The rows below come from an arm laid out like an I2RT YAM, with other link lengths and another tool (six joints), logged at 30 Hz.
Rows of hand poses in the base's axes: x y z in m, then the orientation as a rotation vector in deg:
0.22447 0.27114 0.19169 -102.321 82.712 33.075
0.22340 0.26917 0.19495 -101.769 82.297 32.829
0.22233 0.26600 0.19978 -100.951 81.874 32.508
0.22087 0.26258 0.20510 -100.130 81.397 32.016
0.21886 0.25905 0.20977 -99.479 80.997 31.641
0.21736 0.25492 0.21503 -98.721 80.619 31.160
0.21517 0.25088 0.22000 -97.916 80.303 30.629
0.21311 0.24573 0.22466 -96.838 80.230 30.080
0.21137 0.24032 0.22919 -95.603 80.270 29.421
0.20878 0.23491 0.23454 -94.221 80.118 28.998
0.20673 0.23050 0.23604 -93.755 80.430 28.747
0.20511 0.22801 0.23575 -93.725 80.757 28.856
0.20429 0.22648 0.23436 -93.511 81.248 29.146
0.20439 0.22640 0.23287 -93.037 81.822 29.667
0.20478 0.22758 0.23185 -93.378 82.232 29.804
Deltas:
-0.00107 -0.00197 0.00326 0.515 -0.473 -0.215
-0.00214 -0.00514 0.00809 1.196 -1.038 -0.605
-0.00360 -0.00856 0.01341 1.851 -1.746 -1.031
-0.00561 -0.01209 0.01808 2.385 -2.310 -1.356
-0.00711 -0.01622 0.02334 2.947 -2.946 -1.789
-0.00930 -0.02026 0.02831 3.494 -3.587 -2.296
-0.01136 -0.02541 0.03297 4.099 -4.141 -3.079
-0.01310 -0.03082 0.03750 4.717 -4.722 -4.047
-0.01569 -0.03623 0.04285 5.608 -5.273 -4.938
-0.01774 -0.04064 0.04435 5.686 -5.321 -5.441
-0.01936 -0.04313 0.04406 5.576 -5.065 -5.568
-0.02018 -0.04466 0.04267 5.569 -4.620 -5.814
-0.02008 -0.04474 0.04118 5.773 -4.006 -6.169
-0.01969 -0.04356 0.04016 5.372 -3.637 -6.102

